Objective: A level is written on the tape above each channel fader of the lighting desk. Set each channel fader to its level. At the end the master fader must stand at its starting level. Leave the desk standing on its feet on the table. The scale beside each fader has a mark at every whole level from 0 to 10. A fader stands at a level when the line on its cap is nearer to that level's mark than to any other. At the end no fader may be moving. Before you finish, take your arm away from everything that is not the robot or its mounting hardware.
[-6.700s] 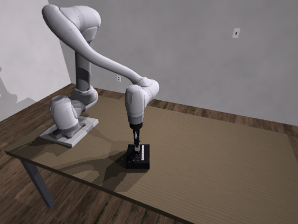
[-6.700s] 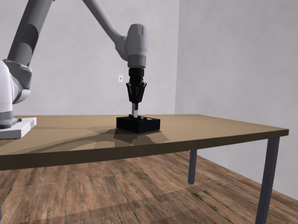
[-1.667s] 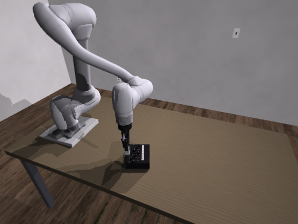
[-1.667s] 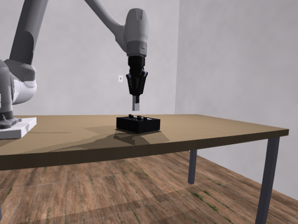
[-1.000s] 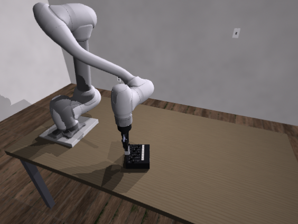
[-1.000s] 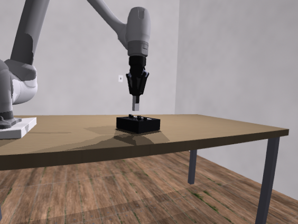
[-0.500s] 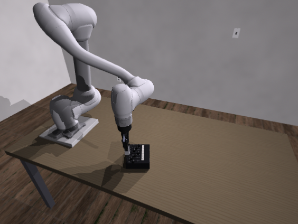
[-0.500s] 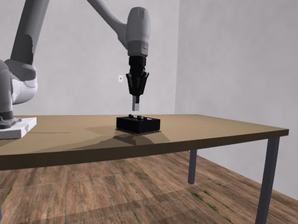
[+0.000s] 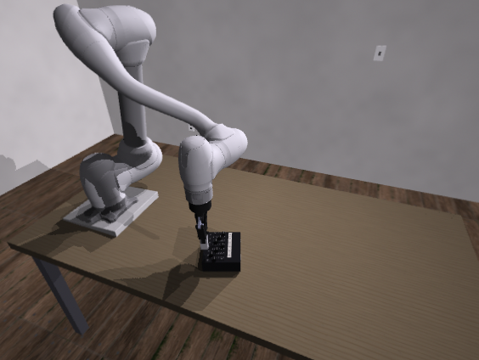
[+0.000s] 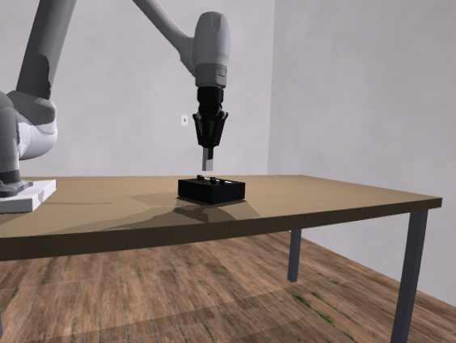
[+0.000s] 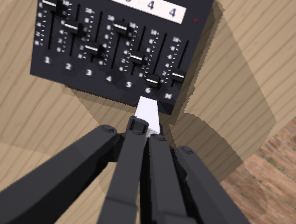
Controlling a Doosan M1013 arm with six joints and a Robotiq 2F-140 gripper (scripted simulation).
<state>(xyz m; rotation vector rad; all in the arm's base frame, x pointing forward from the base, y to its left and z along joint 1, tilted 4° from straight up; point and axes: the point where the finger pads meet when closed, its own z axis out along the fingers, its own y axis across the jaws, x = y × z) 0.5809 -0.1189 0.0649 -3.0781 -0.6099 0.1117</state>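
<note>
My gripper is now 20 mm short of the channel 6 fader cap, 10 mm to the right of it and 60 mm above it. The rest, counted from my hand: channel 5 fader cap 30 mm ahead, 40 mm to the left, 60 mm below; master fader cap 40 mm ahead, 10 mm to the right, 60 mm below; channel 3 fader cap 10 mm ahead, 80 mm to the left, 60 mm below.
</note>
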